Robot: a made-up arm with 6 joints.
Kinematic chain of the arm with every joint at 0, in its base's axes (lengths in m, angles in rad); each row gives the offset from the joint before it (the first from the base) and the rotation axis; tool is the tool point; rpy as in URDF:
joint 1: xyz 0 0 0.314 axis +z
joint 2: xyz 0 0 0 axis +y
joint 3: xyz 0.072 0 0.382 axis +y
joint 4: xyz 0.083 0 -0.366 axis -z
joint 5: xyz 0 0 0 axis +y
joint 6: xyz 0.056 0 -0.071 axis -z
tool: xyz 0 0 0 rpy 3.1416 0 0
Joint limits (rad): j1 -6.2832..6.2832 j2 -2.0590..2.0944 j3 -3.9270..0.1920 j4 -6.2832..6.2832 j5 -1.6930..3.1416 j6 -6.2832..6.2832
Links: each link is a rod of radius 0.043 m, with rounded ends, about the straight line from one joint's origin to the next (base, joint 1, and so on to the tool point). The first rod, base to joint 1, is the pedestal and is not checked.
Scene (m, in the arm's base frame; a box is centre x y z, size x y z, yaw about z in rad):
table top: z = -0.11
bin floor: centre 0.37 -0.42 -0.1 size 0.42 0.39 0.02 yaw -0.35
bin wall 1: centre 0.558 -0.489 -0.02 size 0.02 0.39 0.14 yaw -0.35
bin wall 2: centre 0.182 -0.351 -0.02 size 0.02 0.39 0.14 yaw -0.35
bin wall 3: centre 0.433 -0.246 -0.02 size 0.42 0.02 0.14 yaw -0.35
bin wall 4: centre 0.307 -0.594 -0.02 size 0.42 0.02 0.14 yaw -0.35
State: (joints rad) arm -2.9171 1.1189 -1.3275 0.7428 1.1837 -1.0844
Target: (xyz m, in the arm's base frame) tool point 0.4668 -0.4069 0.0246
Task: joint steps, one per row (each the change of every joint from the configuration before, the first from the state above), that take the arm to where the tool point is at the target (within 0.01 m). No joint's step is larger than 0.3 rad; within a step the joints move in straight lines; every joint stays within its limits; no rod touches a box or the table.
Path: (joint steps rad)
1: 0.2077 -0.2461 0.0033 0.0060 -0.2094 0.0396
2: 0.2077 -0.2461 0.0034 0.0059 -0.2095 0.0395
3: 0.2077 -0.2461 0.0033 0.0060 -0.2094 0.0396
4: 0.2077 -0.2461 0.0033 0.0059 -0.2094 0.0395
5: 0.2606 0.2068 -0.0620 0.0252 0.1888 -0.0316
6: 0.2606 0.2069 -0.0620 0.0252 0.1889 -0.0317
7: 0.2606 0.2068 -0.0620 0.0252 0.1888 -0.0316
8: 0.2606 0.2068 -0.0620 0.0252 0.1889 -0.0317
9: 0.2606 0.2068 -0.0620 0.0252 0.1888 -0.0316

